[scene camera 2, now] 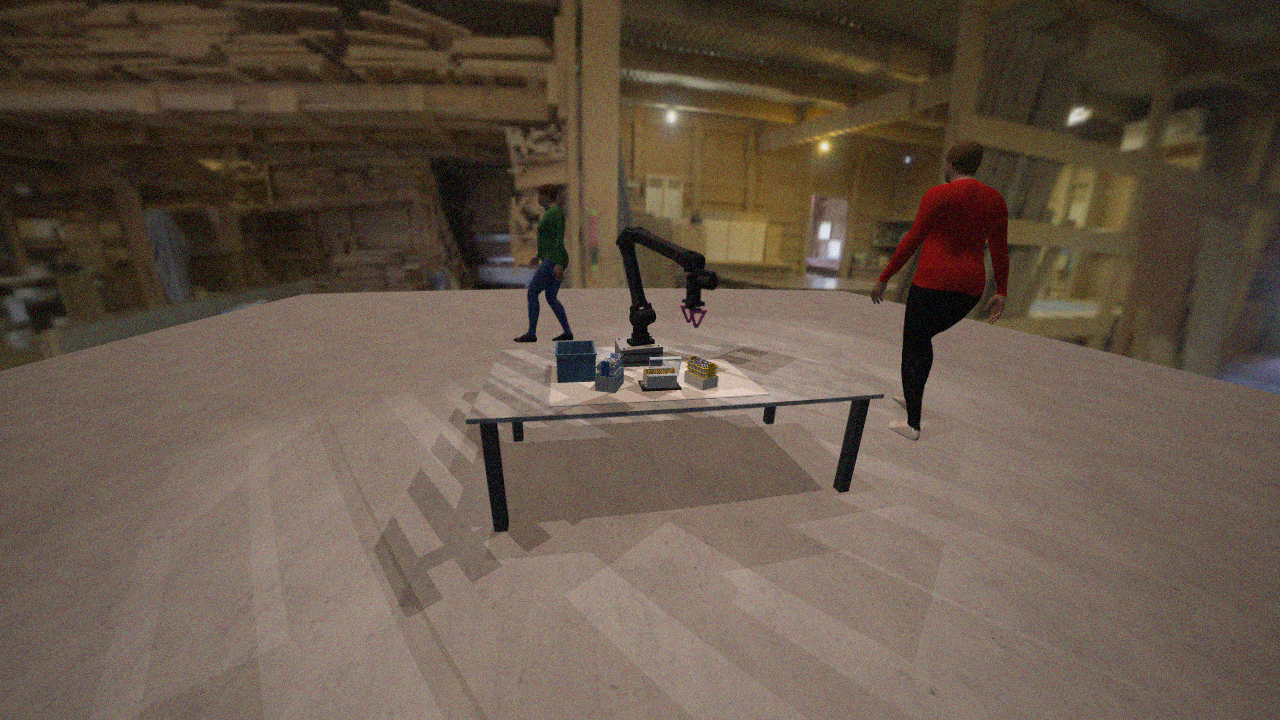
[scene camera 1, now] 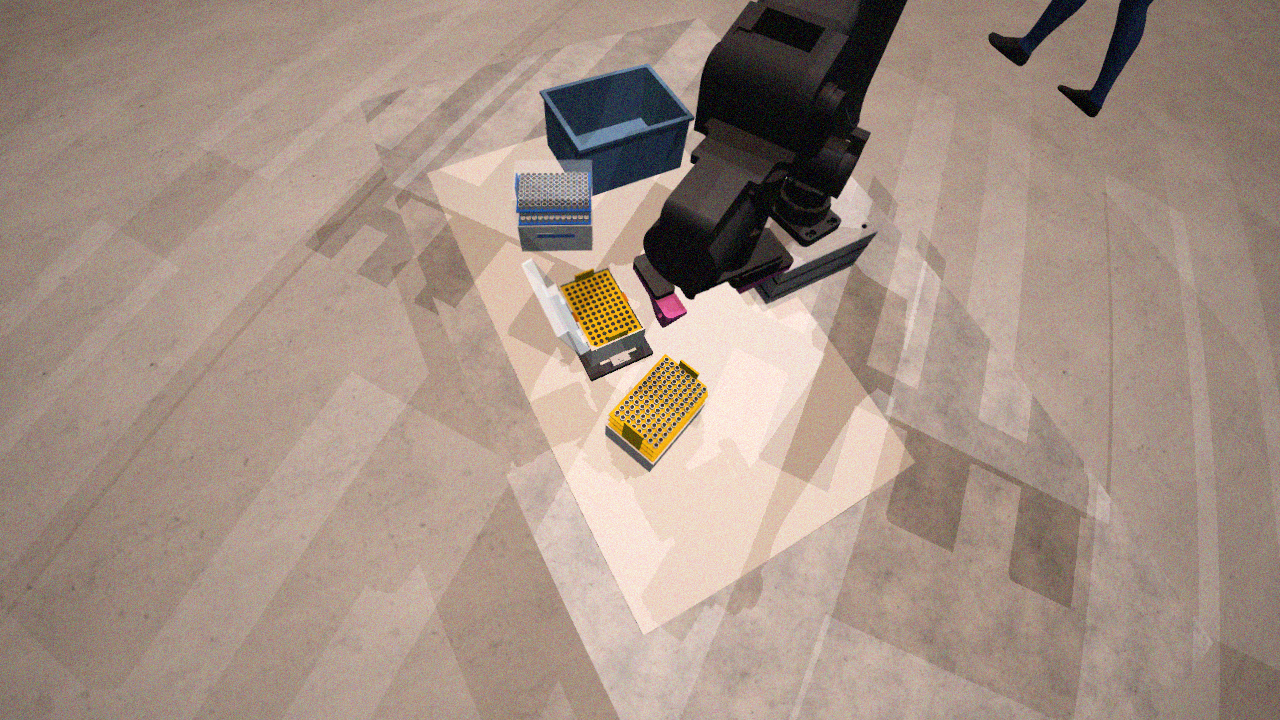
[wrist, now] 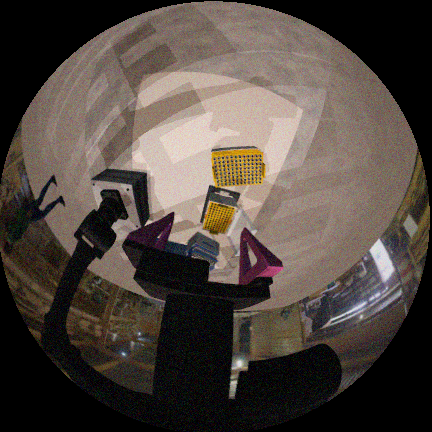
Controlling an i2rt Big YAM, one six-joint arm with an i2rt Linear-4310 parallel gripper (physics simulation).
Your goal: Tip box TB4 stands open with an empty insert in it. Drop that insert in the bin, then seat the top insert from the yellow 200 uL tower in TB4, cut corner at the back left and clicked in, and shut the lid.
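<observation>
TB4 (scene camera 1: 633, 347) (scene camera 2: 660, 383) (wrist: 224, 198) stands open in a dark holder, its clear lid (scene camera 1: 553, 306) (wrist: 243, 223) tilted back on one side. A yellow insert (scene camera 1: 601, 307) (wrist: 219, 217) with rows of dark, empty-looking holes sits in it. The yellow tower (scene camera 1: 657, 407) (scene camera 2: 701, 368) (wrist: 237, 167) stands beside TB4, turned at an angle; its top insert shows many tips. The blue-grey bin (scene camera 1: 626, 165) (scene camera 2: 575, 362) (wrist: 176, 248) stands farther off. My gripper (scene camera 1: 711, 300) (scene camera 2: 693, 317) (wrist: 208, 222) is open and empty, high above the table. The cut corners are too small to tell.
A blue tip tower (scene camera 1: 554, 234) (scene camera 2: 609, 376) (wrist: 204, 246) stands between TB4 and the bin. The arm's base block (scene camera 1: 819, 266) (wrist: 142, 192) is on the opposite side of the pale mat (scene camera 1: 716, 537) from the lid. Two people stand away from the table.
</observation>
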